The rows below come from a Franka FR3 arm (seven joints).
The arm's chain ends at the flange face. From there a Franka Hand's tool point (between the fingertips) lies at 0.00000 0.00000 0.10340 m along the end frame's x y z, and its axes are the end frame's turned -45 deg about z.
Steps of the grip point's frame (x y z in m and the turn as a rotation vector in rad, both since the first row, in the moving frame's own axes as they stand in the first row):
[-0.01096, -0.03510, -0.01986, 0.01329, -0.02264, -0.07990]
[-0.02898, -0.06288, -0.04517, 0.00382, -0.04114, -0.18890]
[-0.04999, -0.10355, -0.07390, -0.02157, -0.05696, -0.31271]
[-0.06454, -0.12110, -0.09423, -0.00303, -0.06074, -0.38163]
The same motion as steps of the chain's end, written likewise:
[-0.02997, -0.01786, -0.01982, -0.00661, -0.02541, -0.07990]
[-0.06194, -0.02699, -0.04508, -0.02639, -0.03179, -0.18890]
[-0.10692, -0.04392, -0.07371, -0.05553, -0.02502, -0.31271]
[-0.12803, -0.04534, -0.09404, -0.04509, -0.04081, -0.38163]

